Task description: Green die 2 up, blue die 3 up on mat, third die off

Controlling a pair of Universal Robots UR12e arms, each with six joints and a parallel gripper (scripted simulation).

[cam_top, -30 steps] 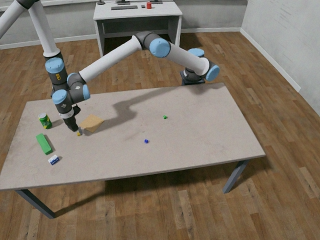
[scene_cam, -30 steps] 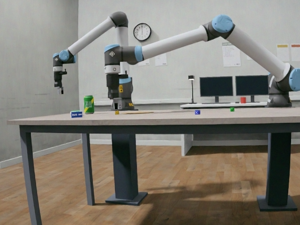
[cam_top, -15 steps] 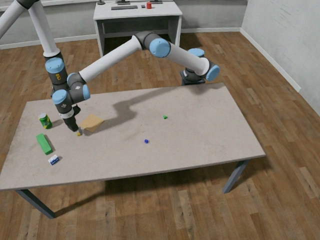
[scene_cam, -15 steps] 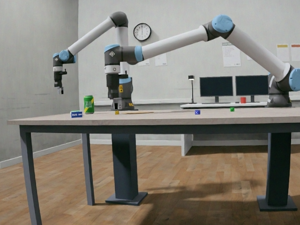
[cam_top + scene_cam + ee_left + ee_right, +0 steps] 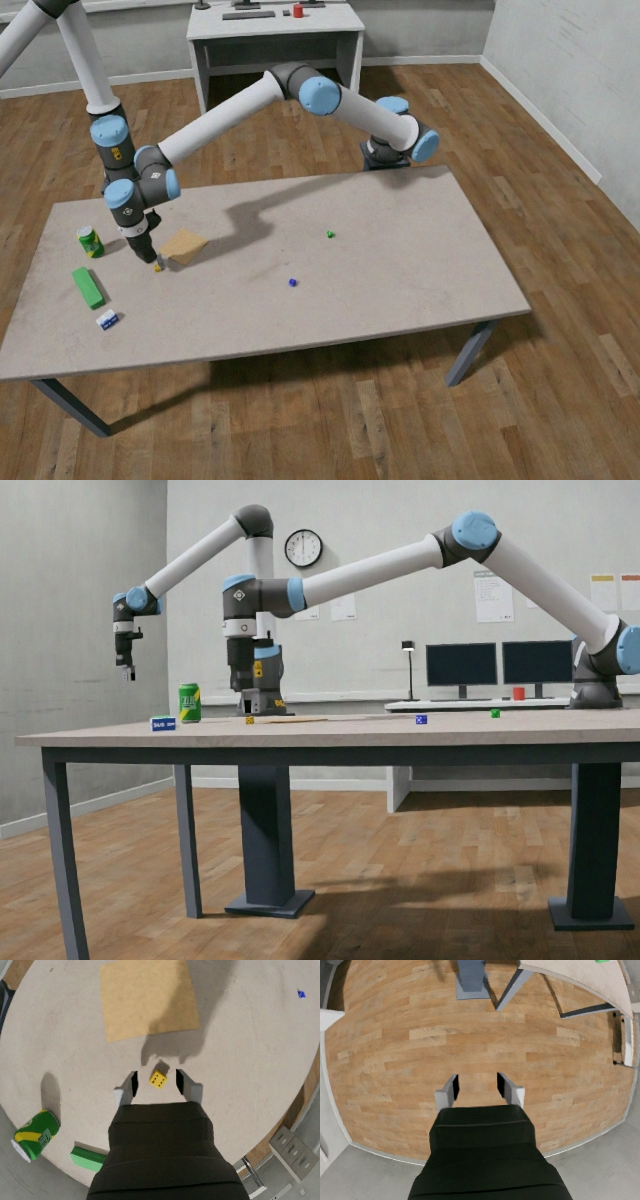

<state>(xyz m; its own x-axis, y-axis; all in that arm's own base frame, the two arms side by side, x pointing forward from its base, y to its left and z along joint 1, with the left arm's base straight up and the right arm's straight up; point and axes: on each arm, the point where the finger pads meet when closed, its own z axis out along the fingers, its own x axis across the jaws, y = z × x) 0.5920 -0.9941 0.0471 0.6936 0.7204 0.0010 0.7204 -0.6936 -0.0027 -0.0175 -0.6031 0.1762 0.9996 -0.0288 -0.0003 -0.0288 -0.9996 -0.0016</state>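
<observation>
Right now the yellow die is 10 mm ahead of my left hand and 40 mm below it. From my left hand the other things lie so: blue die (140 mm ahead, 470 mm to the left, 40 mm below); white box (210 mm ahead, 150 mm to the right, 30 mm below); tan mat (100 mm behind, 80 mm to the left, 50 mm below).
</observation>
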